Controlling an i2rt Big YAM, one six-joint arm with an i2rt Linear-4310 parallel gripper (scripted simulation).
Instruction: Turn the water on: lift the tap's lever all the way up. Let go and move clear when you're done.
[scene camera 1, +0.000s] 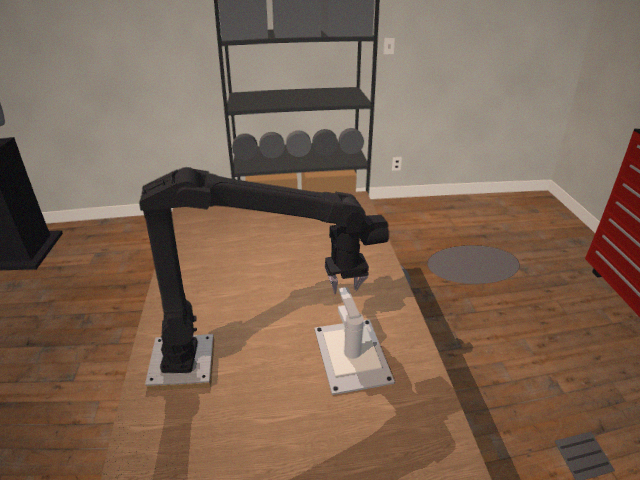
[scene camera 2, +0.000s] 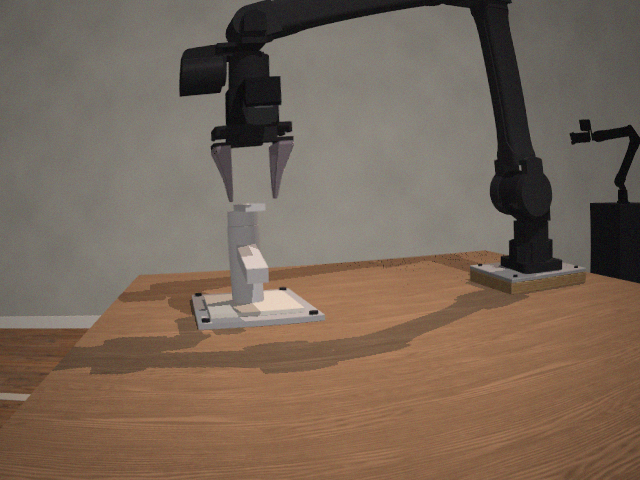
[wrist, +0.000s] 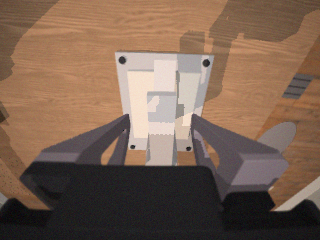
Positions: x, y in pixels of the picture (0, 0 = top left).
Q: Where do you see my gripper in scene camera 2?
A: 253, 200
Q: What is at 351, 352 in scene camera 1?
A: A white tap.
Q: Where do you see a white tap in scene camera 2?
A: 248, 270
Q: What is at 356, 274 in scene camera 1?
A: My gripper.
